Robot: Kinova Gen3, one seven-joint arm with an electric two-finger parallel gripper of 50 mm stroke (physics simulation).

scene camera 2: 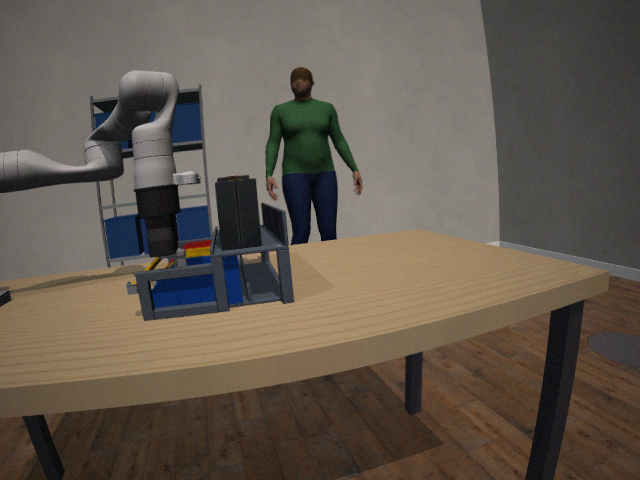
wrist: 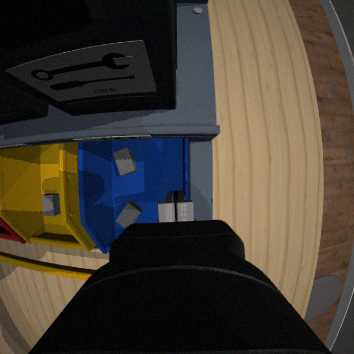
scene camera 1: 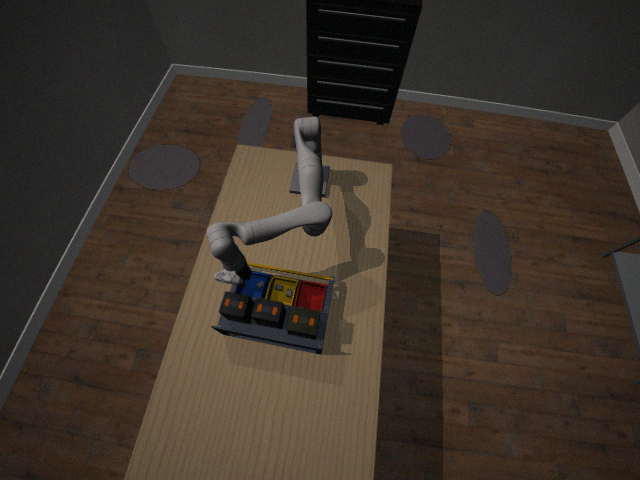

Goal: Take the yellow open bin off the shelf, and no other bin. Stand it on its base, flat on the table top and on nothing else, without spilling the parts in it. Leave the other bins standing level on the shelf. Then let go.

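Places are measured from the arm's base along level axes (x ahead, y right, z down), in centimetres.
Pixels of known places: gripper, between the fingertips: [scene camera 2: 184, 286] [wrist: 175, 200] [scene camera 1: 243, 285].
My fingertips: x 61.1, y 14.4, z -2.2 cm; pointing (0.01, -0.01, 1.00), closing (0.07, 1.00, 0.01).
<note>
Ahead of a thing's pixels: the offset from my fingertips to its top centre. "*": to the spot under its first point. Level surfaces: height alone.
The yellow bin @(* dx +1.2, dy -15.7, dz +3.7 cm) [scene camera 1: 281, 299] [scene camera 2: 197, 252] [wrist: 20, 170] stands on the shelf [scene camera 1: 273, 333] [scene camera 2: 219, 284] [wrist: 195, 90] between the blue and red bins, with small grey parts in it. The blue bin @(* dx -1.4, dy -3.2, dz +3.7 cm) [scene camera 1: 253, 286] [scene camera 2: 180, 290] [wrist: 155, 182] is at the shelf's end and holds two grey parts in the wrist view. The red bin @(* dx -2.2, dy -27.1, dz +3.6 cm) [scene camera 1: 311, 297] [scene camera 2: 197, 244] [wrist: 6, 232] is on the yellow bin's other side. My gripper [wrist: 175, 200] is shut and empty. Its fingertips show over the blue bin, near its outer side wall; contact cannot be told. The scene views do not show the fingertips clearly.
Three dark cases @(dx +10.7, dy -15.6, dz -18.8 cm) [scene camera 1: 267, 312] @(dx +11.2, dy -4.4, dz -17.8 cm) [scene camera 2: 237, 211] [wrist: 100, 95] stand on the raised level behind the bins. A yellow bar @(dx -9.1, dy -15.6, dz -1.9 cm) [scene camera 1: 289, 271] [scene camera 2: 155, 263] [wrist: 50, 269] runs along the shelf's front. The shelf stands on the wooden table @(dz +4.6 cm) [scene camera 1: 268, 408] [scene camera 2: 413, 279] [wrist: 260, 165].
</note>
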